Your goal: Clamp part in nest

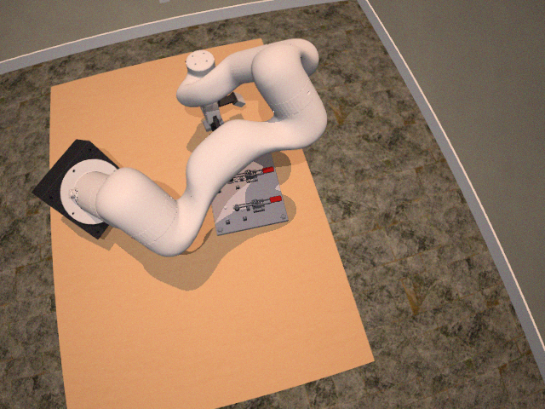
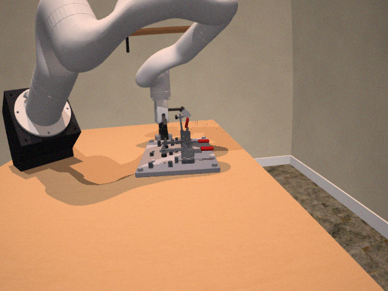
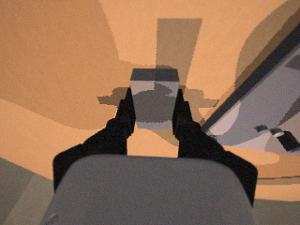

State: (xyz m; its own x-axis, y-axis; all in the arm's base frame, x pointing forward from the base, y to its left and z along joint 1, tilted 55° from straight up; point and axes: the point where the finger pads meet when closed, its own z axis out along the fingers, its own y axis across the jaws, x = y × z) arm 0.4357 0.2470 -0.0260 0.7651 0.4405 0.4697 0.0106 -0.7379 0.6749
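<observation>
Now: hand 10 mm above the grey block. The rest, counted from my hand: grey fixture plate (10 mm ahead, 260 mm to the right, 10 mm below).
</observation>
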